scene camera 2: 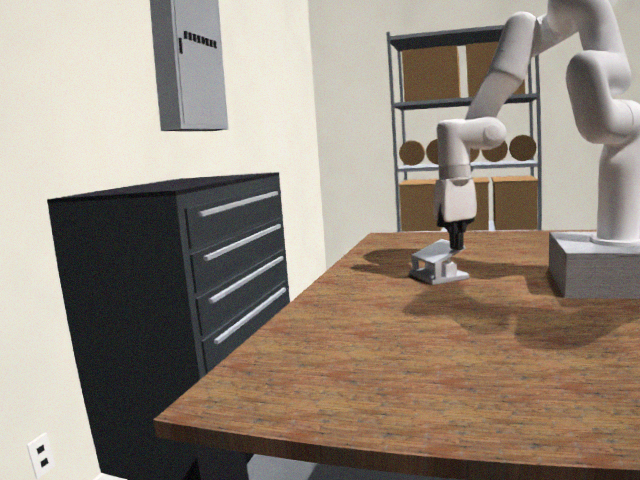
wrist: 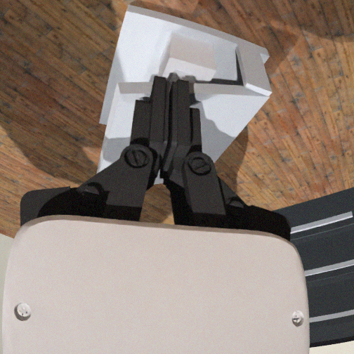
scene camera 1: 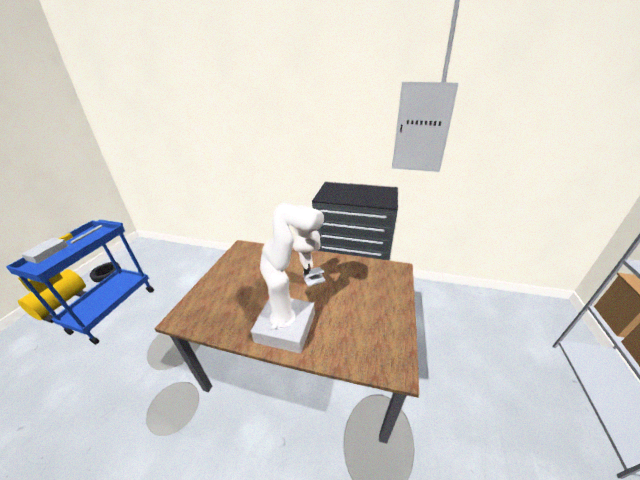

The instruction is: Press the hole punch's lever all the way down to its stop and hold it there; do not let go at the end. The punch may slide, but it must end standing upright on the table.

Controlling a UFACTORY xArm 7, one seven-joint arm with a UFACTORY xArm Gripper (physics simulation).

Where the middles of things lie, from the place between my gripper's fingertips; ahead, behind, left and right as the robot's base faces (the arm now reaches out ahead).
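With respect to the lever (scene camera 2: 439,251), my hand is 30 mm to the left of it, 50 mm short of it and 20 mm above it. I also see the grey hole punch (scene camera 2: 440,273), which is 50 mm ahead of my hand, 30 mm to the right of it and 40 mm below it.
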